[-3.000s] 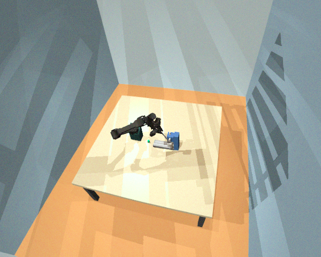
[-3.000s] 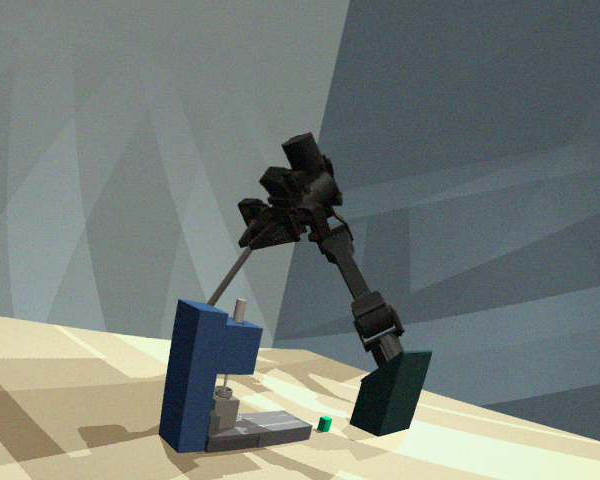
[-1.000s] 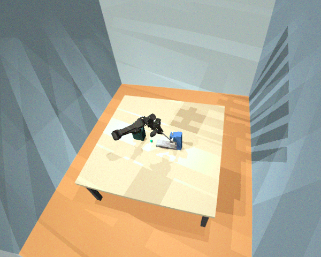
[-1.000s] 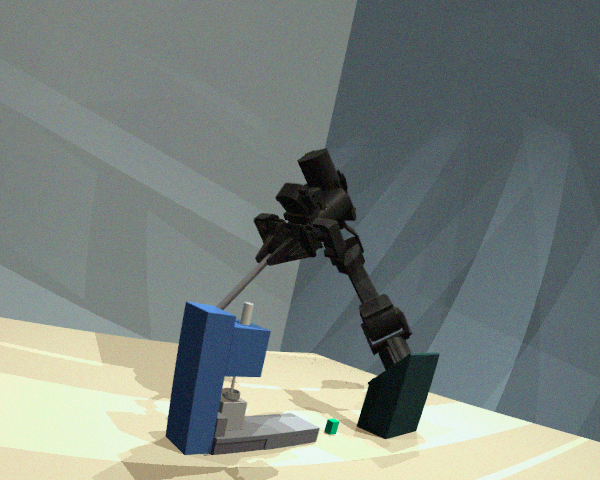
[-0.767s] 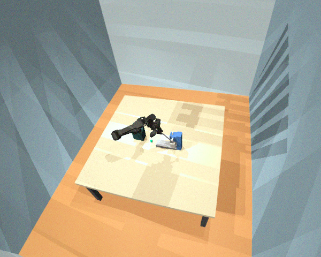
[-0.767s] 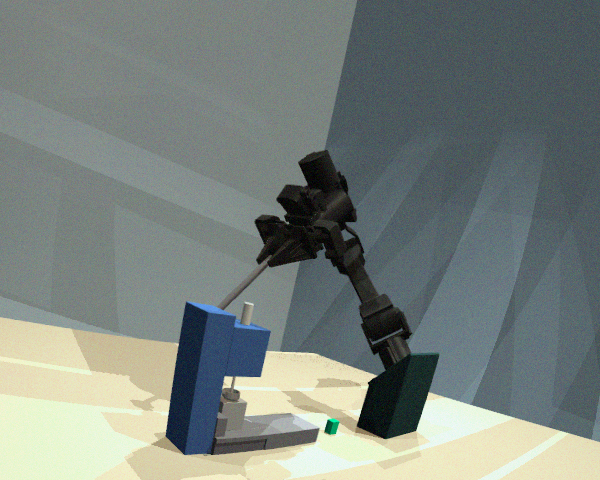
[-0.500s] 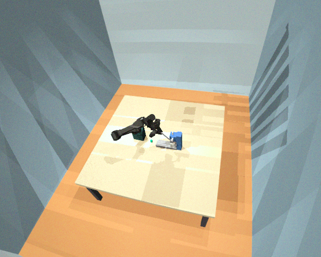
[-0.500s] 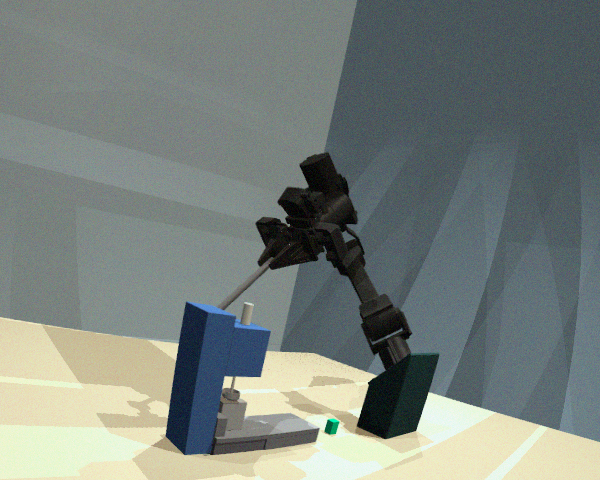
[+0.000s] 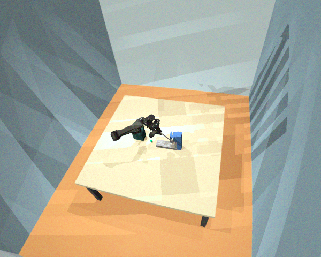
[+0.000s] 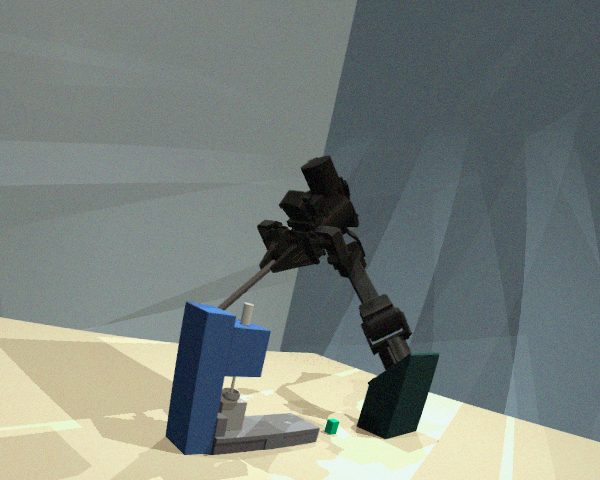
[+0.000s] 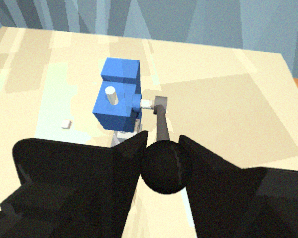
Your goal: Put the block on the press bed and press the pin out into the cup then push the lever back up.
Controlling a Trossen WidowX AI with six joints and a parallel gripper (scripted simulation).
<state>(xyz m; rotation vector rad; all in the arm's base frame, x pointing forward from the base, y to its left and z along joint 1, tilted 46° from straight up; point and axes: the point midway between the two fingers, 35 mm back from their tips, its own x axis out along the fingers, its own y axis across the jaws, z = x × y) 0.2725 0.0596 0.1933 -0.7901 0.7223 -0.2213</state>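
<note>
My gripper tip is now 7 cm short of the thin punch rod, 8 cm to the right of it and 14 cm above it. From my gripper tip the other things lie so: small grey piece (8 cm ahead, 28 cm to the left, 27 cm below); then small green cube (17 cm behind, 8 cm to the left, 27 cm below); then grey lever (3 cm ahead, 1 cm to the left, 3 cm below).
</note>
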